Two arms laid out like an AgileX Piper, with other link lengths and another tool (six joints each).
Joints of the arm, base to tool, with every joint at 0 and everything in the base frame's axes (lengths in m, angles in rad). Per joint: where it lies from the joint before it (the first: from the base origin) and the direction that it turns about. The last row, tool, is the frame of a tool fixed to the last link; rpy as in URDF.
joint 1: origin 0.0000 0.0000 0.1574 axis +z
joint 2: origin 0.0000 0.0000 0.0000 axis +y
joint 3: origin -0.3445 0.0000 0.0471 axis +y
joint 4: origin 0.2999 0.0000 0.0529 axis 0.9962 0 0.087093
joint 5: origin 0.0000 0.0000 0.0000 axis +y
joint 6: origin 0.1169 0.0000 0.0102 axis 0.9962 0 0.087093
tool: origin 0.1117 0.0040 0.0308 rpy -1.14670 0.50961 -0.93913
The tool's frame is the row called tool.
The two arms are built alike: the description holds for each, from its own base.
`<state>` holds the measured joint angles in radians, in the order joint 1, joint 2, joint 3, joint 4, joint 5, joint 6, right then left.
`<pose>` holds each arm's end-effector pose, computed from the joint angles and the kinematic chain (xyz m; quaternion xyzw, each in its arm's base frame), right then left.
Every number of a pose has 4 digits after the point. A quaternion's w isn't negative.
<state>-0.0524 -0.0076 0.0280 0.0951 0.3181 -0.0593 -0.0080 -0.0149 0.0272 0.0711 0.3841 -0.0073</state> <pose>0.1855 0.0005 0.2119 -0.3863 0.5617 -0.1807 0.7089 0.1821 0.0075 0.1986 -0.3911 0.5780 -0.1496 0.7004</pose>
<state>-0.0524 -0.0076 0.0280 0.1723 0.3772 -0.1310 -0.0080 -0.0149 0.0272 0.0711 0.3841 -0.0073</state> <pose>0.1830 0.0084 0.1994 -0.3965 0.5755 -0.1555 0.6981 0.1821 0.0075 0.1986 -0.3911 0.5780 -0.1496 0.7004</pose>
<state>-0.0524 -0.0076 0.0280 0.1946 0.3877 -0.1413 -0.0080 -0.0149 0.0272 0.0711 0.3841 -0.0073</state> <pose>0.1825 0.0105 0.1975 -0.3946 0.5783 -0.1478 0.6986 0.1821 0.0075 0.1986 -0.3911 0.5780 -0.1496 0.7004</pose>
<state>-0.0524 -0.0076 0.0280 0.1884 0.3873 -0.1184 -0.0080 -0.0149 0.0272 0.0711 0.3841 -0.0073</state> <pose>0.1826 0.0096 0.1975 -0.3870 0.5811 -0.1458 0.7009 0.1821 0.0075 0.1986 -0.3911 0.5780 -0.1496 0.7004</pose>
